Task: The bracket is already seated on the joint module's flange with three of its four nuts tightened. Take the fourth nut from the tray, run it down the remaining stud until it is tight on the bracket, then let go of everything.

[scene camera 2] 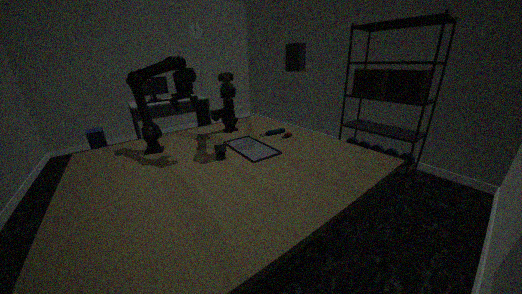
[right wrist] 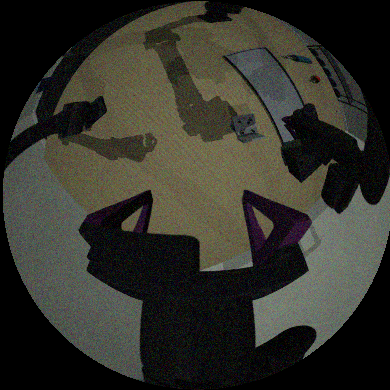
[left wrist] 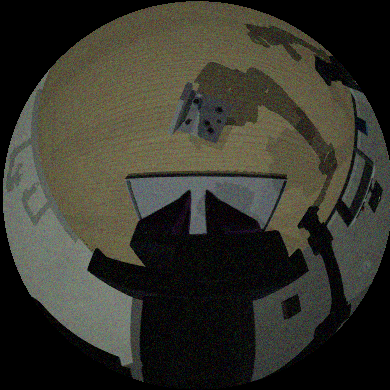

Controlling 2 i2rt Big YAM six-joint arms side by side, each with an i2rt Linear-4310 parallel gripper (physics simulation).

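Seen in the pictures: left gripper, fingertip midpoint: (scene camera 2: 230, 132) (right wrist: 283, 120) (left wrist: 197, 195); right gripper, fingertip midpoint: (scene camera 2: 186, 111) (right wrist: 196, 194); left arm's base, link origin: (left wrist: 307, 216); right arm's base, link origin: (scene camera 2: 154, 151) (right wrist: 93, 111).
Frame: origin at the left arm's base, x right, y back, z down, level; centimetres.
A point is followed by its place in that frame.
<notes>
The grey bracket and joint module (scene camera 2: 220, 151) {x 30.3, y -54.6, z -6.5 cm} (left wrist: 212, 116) {x 29.1, y -49.8, z -6.6 cm} (right wrist: 245, 125) {x 29.2, y -51.2, z -6.6 cm} stand on the table, with several dark round spots on the bracket; which are nuts or a bare stud I cannot tell. The tray (scene camera 2: 255, 147) {x 2.6, y -48.9, z -0.4 cm} (left wrist: 154, 192) {x 10.8, y -61.4, z -0.4 cm} (right wrist: 250, 60) {x 8.9, y -31.6, z -0.4 cm} lies beside them; no nut can be made out on it. My left gripper (left wrist: 197, 195) {x 21.6, y -51.9, z -15.9 cm} is shut, with a narrow gap and no thing visible between its tips. In the left wrist view its fingers overlap the tray and the bracket is beyond the tray. My right gripper (right wrist: 196, 194) {x 44.7, y -47.0, z -31.8 cm} is wide open and empty, high and apart from the bracket.
A blue-handled tool (scene camera 2: 275, 132) {x -25.3, y -34.7, z -2.2 cm} (right wrist: 300, 59) and a small red item (scene camera 2: 287, 135) {x -28.1, y -46.7, z -2.4 cm} (right wrist: 315, 79) {x -27.1, y -45.1, z -2.6 cm} lie beyond the tray. The left arm (scene camera 2: 228, 102) {x 25.3, y -61.6, z -36.1 cm} (right wrist: 322, 140) {x 25.3, y -50.9, z -30.9 cm} stands near the tray. A shelf unit (scene camera 2: 430, 20) and a blue bin (scene camera 2: 96, 138) stand off the table. The picture is dark and grainy.
</notes>
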